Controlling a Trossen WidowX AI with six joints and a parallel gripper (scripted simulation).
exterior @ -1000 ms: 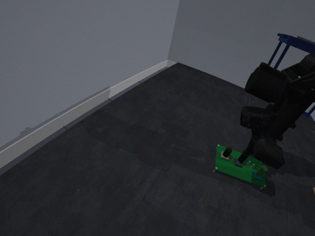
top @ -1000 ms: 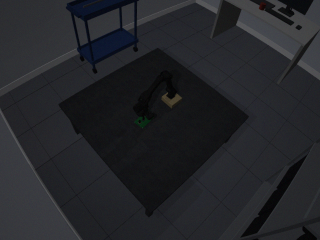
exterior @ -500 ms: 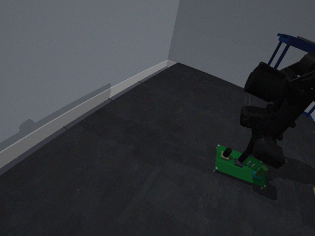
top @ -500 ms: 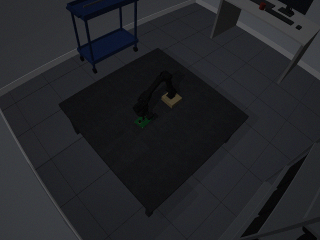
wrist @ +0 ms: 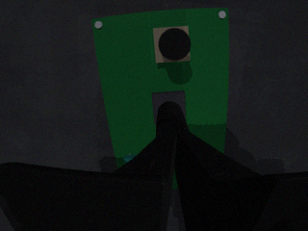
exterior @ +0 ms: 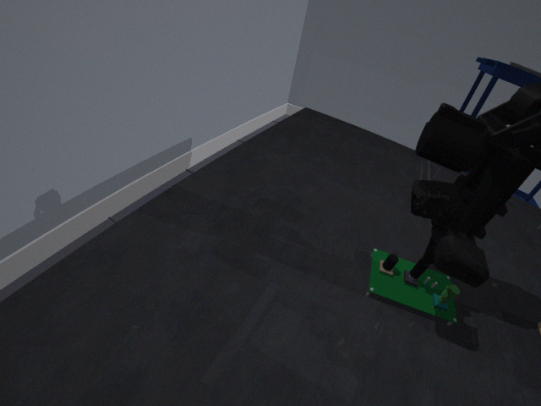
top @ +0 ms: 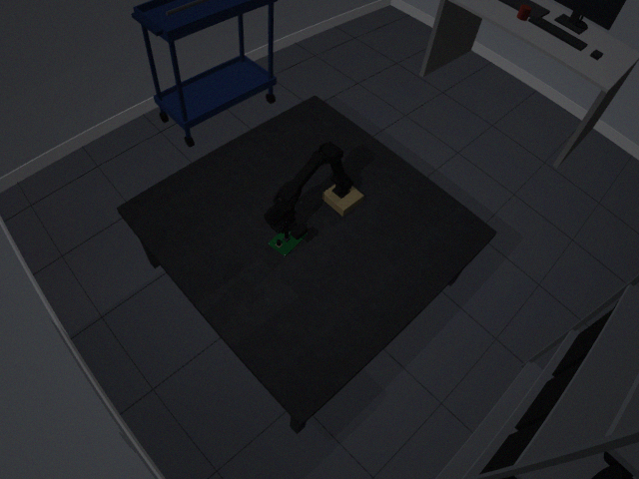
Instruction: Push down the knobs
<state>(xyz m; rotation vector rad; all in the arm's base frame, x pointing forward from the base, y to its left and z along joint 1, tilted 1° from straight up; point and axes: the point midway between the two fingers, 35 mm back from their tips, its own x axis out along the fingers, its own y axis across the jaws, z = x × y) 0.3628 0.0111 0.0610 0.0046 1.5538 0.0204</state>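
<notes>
My gripper tip is 2 cm above the black knob. The rest, counted from my gripper tip: green knob: 6 cm behind, 2 cm to the left, 2 cm below.
</notes>
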